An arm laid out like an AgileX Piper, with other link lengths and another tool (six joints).
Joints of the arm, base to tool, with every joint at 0 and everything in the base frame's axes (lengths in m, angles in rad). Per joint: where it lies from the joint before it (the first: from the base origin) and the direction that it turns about. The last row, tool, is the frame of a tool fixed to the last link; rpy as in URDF.
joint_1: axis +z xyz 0 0 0.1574
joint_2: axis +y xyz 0 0 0
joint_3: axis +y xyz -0.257 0 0.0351
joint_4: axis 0.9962 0 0.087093 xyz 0.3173 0 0.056
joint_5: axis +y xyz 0 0 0
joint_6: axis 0.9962 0 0.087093 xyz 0.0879 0 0.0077
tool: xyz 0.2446 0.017 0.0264 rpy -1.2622 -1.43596 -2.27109
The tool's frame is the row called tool.
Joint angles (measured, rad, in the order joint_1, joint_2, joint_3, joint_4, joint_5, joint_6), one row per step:
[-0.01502 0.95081 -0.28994 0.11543 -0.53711 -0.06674]
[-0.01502 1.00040 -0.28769 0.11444 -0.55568 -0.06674]
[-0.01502 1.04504 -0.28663 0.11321 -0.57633 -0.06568]
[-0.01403 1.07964 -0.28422 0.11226 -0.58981 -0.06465]
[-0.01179 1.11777 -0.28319 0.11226 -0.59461 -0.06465]
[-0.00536 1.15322 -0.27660 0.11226 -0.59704 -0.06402]
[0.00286 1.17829 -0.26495 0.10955 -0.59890 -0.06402]
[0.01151 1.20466 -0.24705 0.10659 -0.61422 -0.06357]
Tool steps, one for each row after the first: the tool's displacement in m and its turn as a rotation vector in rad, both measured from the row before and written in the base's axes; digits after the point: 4 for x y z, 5 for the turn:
[0.0029 -0.0005 -0.0200 -0.00152 0.03342 -0.00120]
[0.0022 -0.0005 -0.0162 -0.00097 0.02514 -0.00122]
[0.0009 0.0002 -0.0144 -0.00033 0.02356 0.00031]
[0.0004 0.0010 -0.0183 0.00009 0.03439 0.00184]
[-0.0018 0.0032 -0.0209 0.00077 0.03958 0.00612]
[-0.0038 0.0046 -0.0186 -0.00198 0.03487 0.01004]
[-0.0054 0.0044 -0.0181 -0.00297 0.02899 0.00967]

